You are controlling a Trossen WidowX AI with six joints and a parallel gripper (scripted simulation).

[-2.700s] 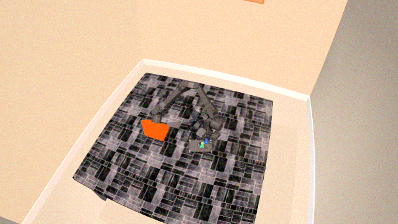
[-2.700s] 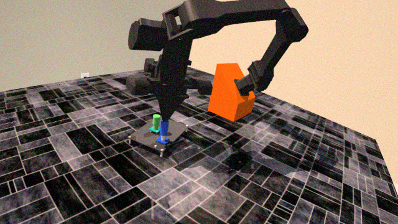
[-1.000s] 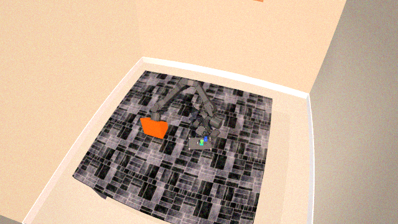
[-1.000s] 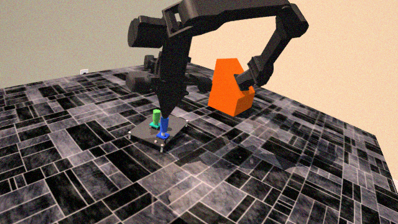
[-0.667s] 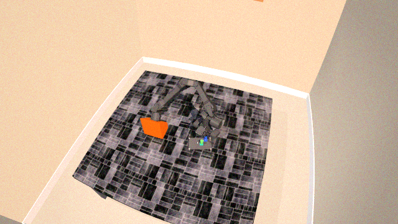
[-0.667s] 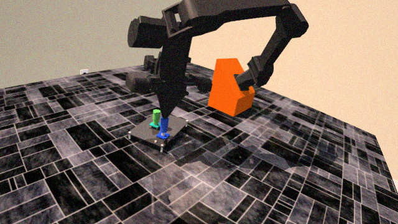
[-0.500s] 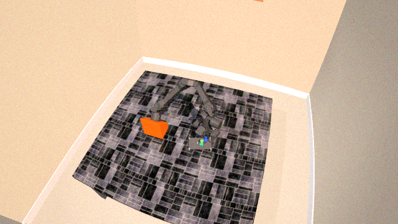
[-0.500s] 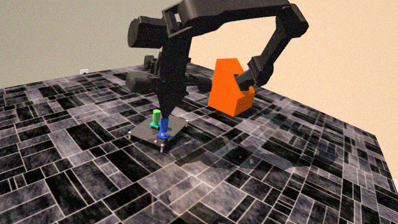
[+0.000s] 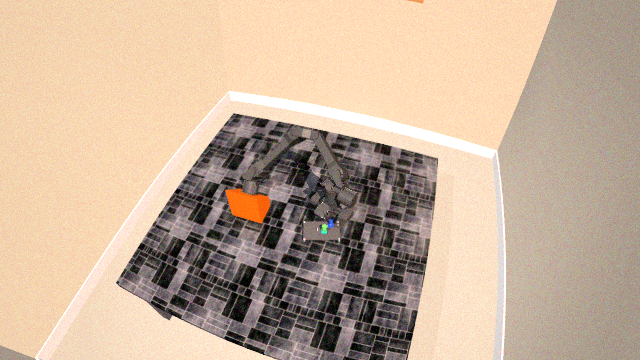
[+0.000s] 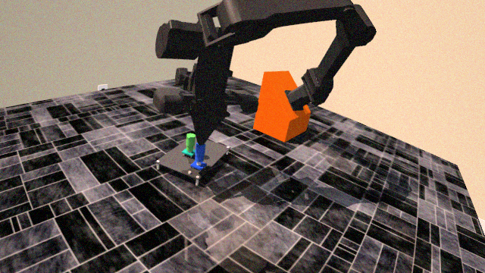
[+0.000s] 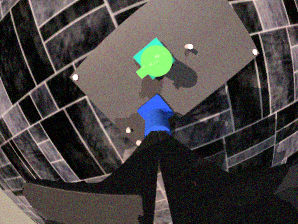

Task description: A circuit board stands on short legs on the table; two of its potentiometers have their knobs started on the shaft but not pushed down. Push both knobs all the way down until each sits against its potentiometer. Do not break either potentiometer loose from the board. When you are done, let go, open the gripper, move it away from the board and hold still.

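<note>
Now: gripper tip 20 mm above the blue knob. Round my gripper tip: green knob (10 mm behind, 40 mm to the right, 20 mm below).
</note>
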